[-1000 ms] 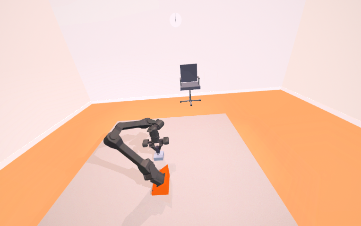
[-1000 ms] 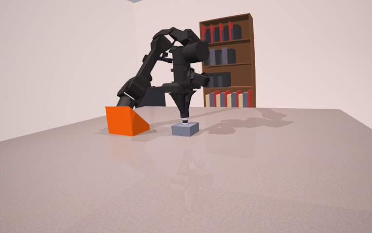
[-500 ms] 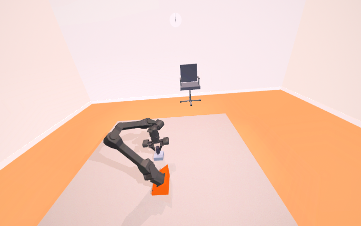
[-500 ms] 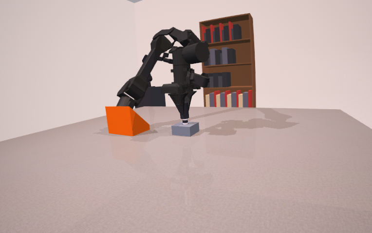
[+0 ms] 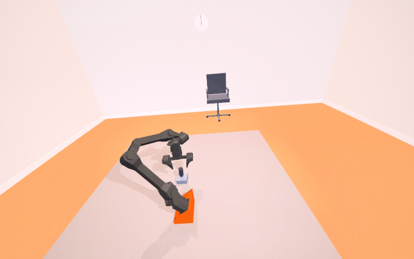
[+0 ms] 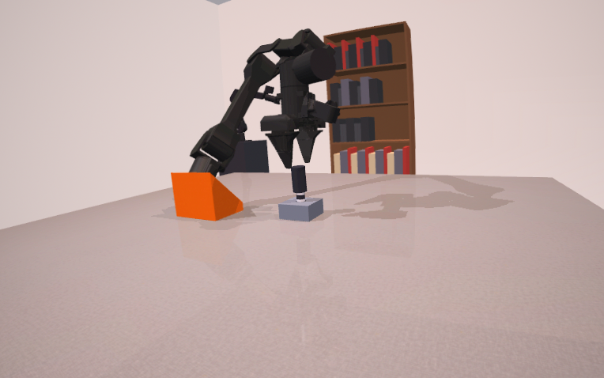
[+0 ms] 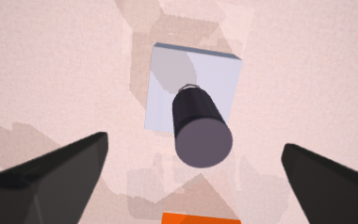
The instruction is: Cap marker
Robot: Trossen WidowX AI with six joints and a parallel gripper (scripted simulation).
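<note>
My gripper tip is now 30 mm above the dark cylindrical cap. Also, from my gripper tip: grey holder block (90 mm below).
</note>
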